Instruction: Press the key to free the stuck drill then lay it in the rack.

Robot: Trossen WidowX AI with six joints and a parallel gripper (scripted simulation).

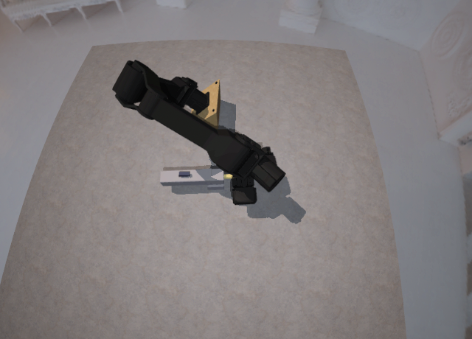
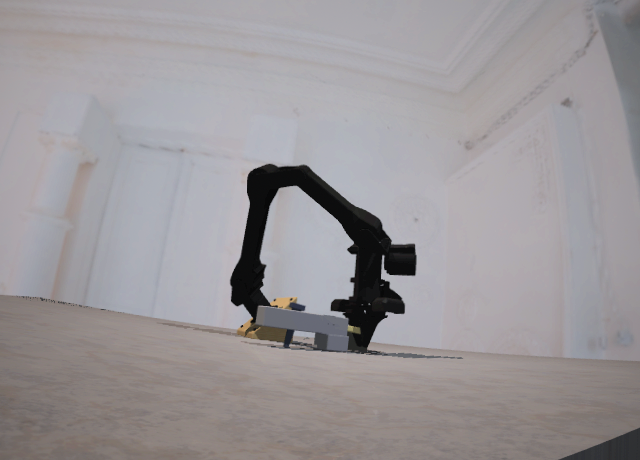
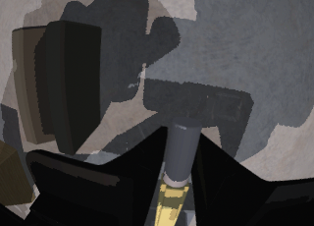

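Right now the drill is 4 cm to the right of my gripper tip and 4 cm above it. The rest, counted from my gripper tip: rack (8 cm behind, 3 cm to the left, 1 cm above); blue key (17 cm to the right, 4 cm above); grey block (14 cm to the right, 3 cm above).
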